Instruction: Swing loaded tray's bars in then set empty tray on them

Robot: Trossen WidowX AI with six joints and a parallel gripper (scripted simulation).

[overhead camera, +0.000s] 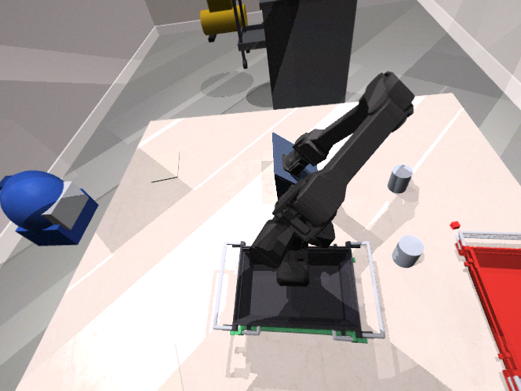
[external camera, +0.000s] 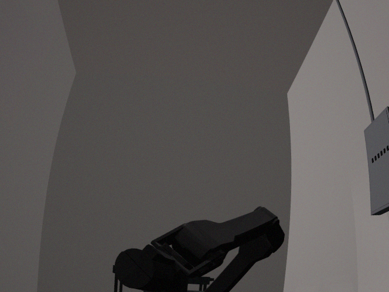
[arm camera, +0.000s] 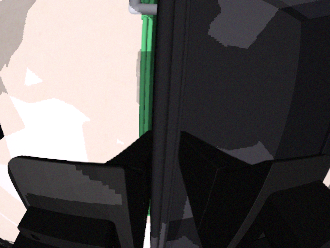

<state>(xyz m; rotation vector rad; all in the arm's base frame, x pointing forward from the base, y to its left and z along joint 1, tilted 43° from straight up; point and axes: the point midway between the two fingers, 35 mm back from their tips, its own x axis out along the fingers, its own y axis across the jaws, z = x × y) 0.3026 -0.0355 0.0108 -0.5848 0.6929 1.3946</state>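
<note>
The black tray lies 70 mm ahead of my gripper tip, 20 mm above it and 10 mm to the right of it. The rest, counted from my gripper tip: red block: 440 mm to the left, 100 mm behind, 90 mm below.
</note>
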